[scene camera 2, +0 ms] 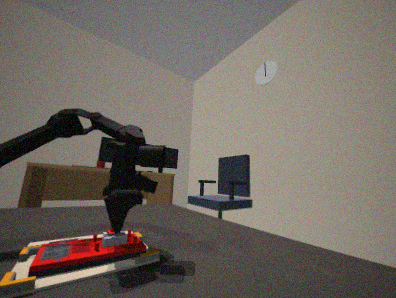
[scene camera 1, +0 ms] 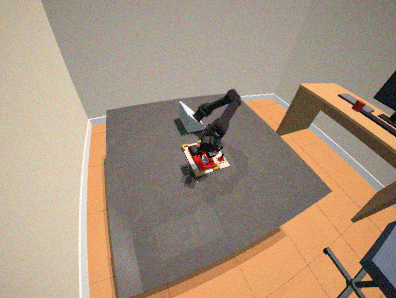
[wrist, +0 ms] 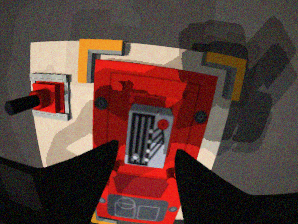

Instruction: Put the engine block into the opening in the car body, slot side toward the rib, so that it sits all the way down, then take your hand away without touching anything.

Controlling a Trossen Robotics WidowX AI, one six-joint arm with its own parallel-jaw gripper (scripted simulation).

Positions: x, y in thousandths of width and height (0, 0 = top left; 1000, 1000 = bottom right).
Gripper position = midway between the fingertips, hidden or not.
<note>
In view: my gripper (scene camera 2: 292, 773), a red car body (wrist: 394, 386) and a cream base plate (wrist: 206, 609).
My gripper shows as well in the wrist view (wrist: 495, 672).
</note>
